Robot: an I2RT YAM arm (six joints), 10 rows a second.
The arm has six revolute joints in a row. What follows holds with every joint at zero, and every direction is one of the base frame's.
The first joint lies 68 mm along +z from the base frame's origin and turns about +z.
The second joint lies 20 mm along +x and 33.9 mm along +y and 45.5 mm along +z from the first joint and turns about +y.
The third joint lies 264 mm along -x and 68.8 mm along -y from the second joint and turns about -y.
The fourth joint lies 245 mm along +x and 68.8 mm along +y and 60 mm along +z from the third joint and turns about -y.
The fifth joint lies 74 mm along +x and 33.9 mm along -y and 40.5 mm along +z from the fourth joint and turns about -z.
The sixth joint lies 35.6 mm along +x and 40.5 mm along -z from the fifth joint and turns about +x.
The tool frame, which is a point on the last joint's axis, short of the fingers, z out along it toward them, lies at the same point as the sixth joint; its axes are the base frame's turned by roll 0, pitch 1.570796 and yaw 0 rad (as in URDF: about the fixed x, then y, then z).
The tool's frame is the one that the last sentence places.
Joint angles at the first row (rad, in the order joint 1, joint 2, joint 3, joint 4, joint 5, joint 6):
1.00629 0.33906 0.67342 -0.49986 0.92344 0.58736
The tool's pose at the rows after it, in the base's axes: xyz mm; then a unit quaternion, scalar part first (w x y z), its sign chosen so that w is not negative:
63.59 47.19 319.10 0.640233 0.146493 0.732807 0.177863
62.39 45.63 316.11 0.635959 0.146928 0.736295 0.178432
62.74 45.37 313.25 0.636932 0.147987 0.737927 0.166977
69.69 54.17 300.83 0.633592 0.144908 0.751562 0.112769
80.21 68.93 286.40 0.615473 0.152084 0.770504 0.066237
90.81 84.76 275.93 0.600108 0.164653 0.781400 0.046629
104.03 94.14 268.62 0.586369 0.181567 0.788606 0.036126
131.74 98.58 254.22 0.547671 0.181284 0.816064 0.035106
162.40 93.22 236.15 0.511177 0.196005 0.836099 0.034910
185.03 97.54 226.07 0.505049 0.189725 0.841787 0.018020
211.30 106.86 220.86 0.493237 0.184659 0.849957 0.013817
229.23 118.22 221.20 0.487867 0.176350 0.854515 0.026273
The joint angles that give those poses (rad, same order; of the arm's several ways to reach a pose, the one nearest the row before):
1.00477 0.32676 0.67187 -0.53984 0.92193 0.62416
1.00630 0.31601 0.66731 -0.56292 0.91888 0.63965
1.00479 0.31442 0.65966 -0.57063 0.93412 0.63663
1.00628 0.36795 0.63208 -0.58587 0.99686 0.63954
1.00471 0.47801 0.61976 -0.62275 1.04150 0.72533
1.00318 0.59302 0.61817 -0.61971 1.05681 0.81737
0.95434 0.67928 0.61667 -0.57851 1.02645 0.85603
0.80580 0.78214 0.59527 -0.46051 0.85085 0.79950
0.64186 0.89246 0.57068 -0.33930 0.68632 0.75642
0.58922 1.01210 0.57979 -0.23339 0.65659 0.70434
0.55548 1.15478 0.63644 -0.16273 0.61833 0.68113
0.55221 1.24833 0.69475 -0.12282 0.58297 0.67341

